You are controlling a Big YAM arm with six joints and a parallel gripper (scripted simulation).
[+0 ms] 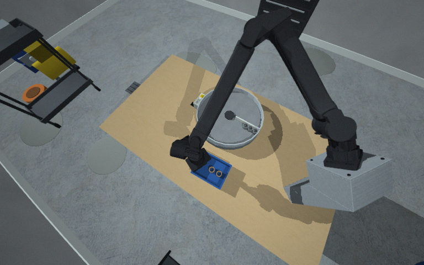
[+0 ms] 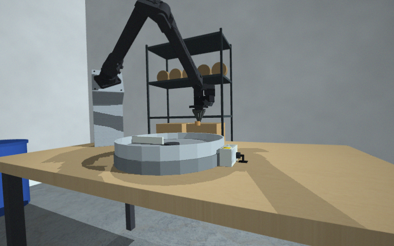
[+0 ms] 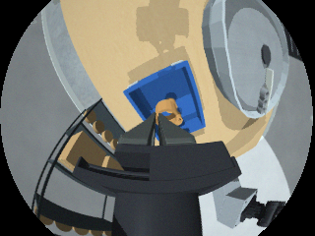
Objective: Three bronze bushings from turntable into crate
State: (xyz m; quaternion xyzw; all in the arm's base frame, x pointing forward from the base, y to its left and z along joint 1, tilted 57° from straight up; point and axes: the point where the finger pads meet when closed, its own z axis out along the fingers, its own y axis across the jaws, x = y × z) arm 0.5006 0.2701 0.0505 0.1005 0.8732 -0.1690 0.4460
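The blue crate lies 60 mm behind my hand, 10 mm to the right of it and 110 mm below it. Round my hand: grey turntable 10 mm behind, 360 mm to the right, 90 mm below.
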